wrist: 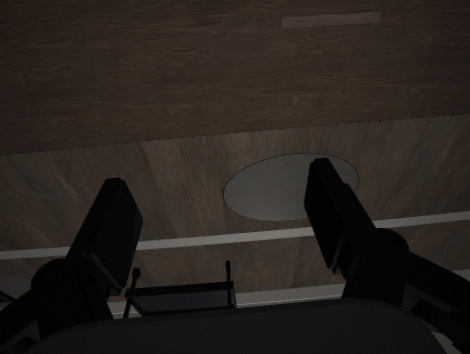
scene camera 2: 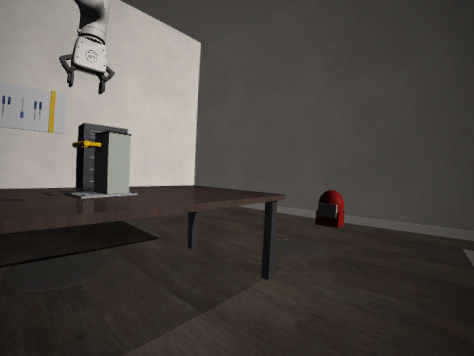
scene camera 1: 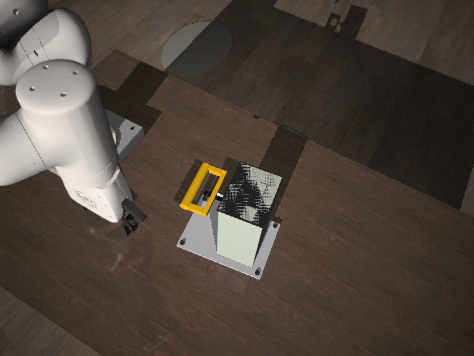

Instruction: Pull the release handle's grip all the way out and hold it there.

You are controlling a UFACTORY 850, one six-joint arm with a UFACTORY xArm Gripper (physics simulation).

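The release handle has a yellow frame with a thick grip bar (scene camera 1: 196,186) (scene camera 2: 81,144). It stands out from the upper side of a pale green box (scene camera 1: 239,243) (scene camera 2: 117,162), with a short metal piece between them in scene camera 1. The box stands upright on a grey base plate (scene camera 1: 196,237). My gripper (scene camera 1: 131,224) (scene camera 2: 86,89) (wrist: 220,190) is open and empty. It hangs well above the handle's height in scene camera 2 and appears left of the handle in scene camera 1. The handle does not show in the wrist view.
The arm's grey mount (scene camera 1: 131,140) is partly hidden behind the arm at the left. The wooden table (scene camera 1: 350,250) (scene camera 2: 225,197) carries the box. A dark slotted unit (scene camera 2: 86,167) shows behind the box. A red domed object (scene camera 2: 331,200) is farther right, beyond the table.
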